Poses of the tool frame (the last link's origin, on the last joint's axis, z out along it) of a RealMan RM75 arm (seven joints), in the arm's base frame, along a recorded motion.
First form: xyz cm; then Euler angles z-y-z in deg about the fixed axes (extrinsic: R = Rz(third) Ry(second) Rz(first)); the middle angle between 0 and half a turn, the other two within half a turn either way.
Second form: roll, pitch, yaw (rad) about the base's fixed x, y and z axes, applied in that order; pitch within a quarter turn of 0, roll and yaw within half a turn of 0; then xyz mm. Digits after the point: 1 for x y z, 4 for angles.
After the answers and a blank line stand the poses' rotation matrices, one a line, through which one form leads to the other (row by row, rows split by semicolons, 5 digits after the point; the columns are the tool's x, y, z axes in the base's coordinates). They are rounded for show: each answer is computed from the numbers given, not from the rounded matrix.
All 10 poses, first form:
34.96 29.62 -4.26 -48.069 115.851 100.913
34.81 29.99 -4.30 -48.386 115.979 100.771
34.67 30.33 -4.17 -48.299 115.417 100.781
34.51 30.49 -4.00 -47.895 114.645 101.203
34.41 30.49 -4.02 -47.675 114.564 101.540
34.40 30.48 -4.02 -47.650 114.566 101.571
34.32 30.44 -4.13 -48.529 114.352 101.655
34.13 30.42 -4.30 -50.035 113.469 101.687
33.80 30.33 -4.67 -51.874 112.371 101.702
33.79 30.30 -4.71 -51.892 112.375 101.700
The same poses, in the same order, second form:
-2.1481 0.6452 -0.1828 349.6 296.2 -42.6
-2.1484 0.6398 -0.1831 348.1 299.9 -43.0
-2.1376 0.6446 -0.1771 346.7 303.3 -41.7
-2.1246 0.6553 -0.1649 345.1 304.9 -40.0
-2.1245 0.6591 -0.1605 344.1 304.9 -40.2
-2.1247 0.6594 -0.1603 344.0 304.8 -40.2
-2.1142 0.6477 -0.1461 343.2 304.4 -41.3
-2.0862 0.6300 -0.1182 341.3 304.2 -43.0
-2.0528 0.6076 -0.0860 338.0 303.3 -46.7
-2.0528 0.6073 -0.0859 337.9 303.0 -47.1

0.78566 -0.59474 -0.17037; -0.14526 -0.44503 0.88366; -0.60137 -0.66950 -0.43603
0.78883 -0.59120 -0.16800; -0.14606 -0.44584 0.88312; -0.59700 -0.67209 -0.43804
0.78686 -0.59356 -0.16895; -0.14082 -0.43924 0.88727; -0.60085 -0.67436 -0.42920
0.78210 -0.59761 -0.17659; -0.13012 -0.43375 0.89159; -0.60942 -0.67434 -0.41699
0.78039 -0.59824 -0.18195; -0.12635 -0.43584 0.89111; -0.61240 -0.67243 -0.41571
0.78020 -0.59834 -0.18243; -0.12614 -0.43613 0.89100; -0.61268 -0.67215 -0.41574
0.78901 -0.58617 -0.18404; -0.11607 -0.43638 0.89225; -0.60332 -0.68263 -0.41234
0.80237 -0.56717 -0.18581; -0.09525 -0.42902 0.89826; -0.58918 -0.70303 -0.39825
0.81796 -0.54384 -0.18756; -0.07055 -0.41840 0.90552; -0.57093 -0.72745 -0.38060
0.81814 -0.54358 -0.18752; -0.07048 -0.41845 0.90550; -0.57068 -0.72761 -0.38067

